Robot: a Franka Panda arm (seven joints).
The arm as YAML. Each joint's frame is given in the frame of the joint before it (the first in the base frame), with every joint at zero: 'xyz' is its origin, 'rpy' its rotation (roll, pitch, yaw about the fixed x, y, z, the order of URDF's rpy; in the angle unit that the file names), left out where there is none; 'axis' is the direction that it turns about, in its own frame. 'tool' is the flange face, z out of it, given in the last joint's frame.
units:
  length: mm
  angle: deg
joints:
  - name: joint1
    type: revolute
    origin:
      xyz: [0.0, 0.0, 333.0]
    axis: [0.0, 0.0, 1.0]
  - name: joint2
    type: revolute
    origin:
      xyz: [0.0, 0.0, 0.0]
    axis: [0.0, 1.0, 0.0]
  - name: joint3
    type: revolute
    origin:
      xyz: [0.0, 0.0, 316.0]
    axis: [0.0, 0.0, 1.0]
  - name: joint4
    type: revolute
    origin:
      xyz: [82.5, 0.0, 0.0]
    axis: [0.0, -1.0, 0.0]
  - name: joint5
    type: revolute
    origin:
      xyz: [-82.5, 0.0, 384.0]
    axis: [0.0, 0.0, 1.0]
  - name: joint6
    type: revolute
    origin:
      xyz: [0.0, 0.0, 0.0]
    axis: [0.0, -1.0, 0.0]
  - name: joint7
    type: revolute
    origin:
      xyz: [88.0, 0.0, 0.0]
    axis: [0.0, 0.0, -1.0]
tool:
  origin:
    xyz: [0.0, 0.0, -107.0]
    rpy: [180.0, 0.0, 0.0]
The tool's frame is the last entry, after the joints.
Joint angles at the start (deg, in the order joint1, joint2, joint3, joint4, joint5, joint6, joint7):
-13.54, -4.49, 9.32, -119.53, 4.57, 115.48, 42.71
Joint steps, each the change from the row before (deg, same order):
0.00, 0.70, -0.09, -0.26, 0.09, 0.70, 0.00
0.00, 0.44, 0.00, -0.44, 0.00, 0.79, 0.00
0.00, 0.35, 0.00, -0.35, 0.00, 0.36, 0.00
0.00, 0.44, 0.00, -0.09, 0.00, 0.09, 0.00
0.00, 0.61, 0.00, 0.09, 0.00, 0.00, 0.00
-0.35, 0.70, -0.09, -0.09, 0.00, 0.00, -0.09
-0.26, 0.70, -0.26, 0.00, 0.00, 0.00, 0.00
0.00, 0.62, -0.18, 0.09, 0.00, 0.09, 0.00
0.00, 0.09, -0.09, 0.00, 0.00, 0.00, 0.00
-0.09, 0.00, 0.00, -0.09, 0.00, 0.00, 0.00
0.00, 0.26, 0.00, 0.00, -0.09, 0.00, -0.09
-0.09, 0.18, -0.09, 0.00, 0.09, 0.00, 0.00
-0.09, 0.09, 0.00, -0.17, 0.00, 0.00, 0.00
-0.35, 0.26, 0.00, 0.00, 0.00, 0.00, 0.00
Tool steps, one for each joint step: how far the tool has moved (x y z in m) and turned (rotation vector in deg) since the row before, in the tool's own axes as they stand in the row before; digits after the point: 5 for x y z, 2 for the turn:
0.00241, -0.00018, 0.00736, -0.04, -0.29, 0.19
0.00104, -0.00003, 0.00638, -0.03, -0.09, 0.06
0.00041, 0.00035, 0.00548, -0.21, -0.27, 0.05
0.00077, -0.00014, 0.00460, -0.26, -0.35, 0.03
0.00137, -0.00068, 0.00483, -0.29, -0.43, 0.03
0.00404, 0.00271, 0.00684, -0.44, -0.62, 0.40
0.00477, 0.00297, 0.00604, -0.36, -0.56, 0.56
0.00271, 0.00038, 0.00467, -0.22, -0.37, 0.21
0.00077, 0.00053, 0.00076, -0.05, -0.07, 0.10
0.00040, 0.00087, 0.00067, -0.06, -0.06, 0.10
0.00056, -0.00012, 0.00237, -0.21, -0.16, -0.12
0.00148, 0.00100, 0.00152, -0.03, -0.20, 0.23
0.00039, 0.00105, 0.00214, -0.16, -0.19, 0.11
0.00281, 0.00214, 0.00213, -0.12, -0.21, 0.36

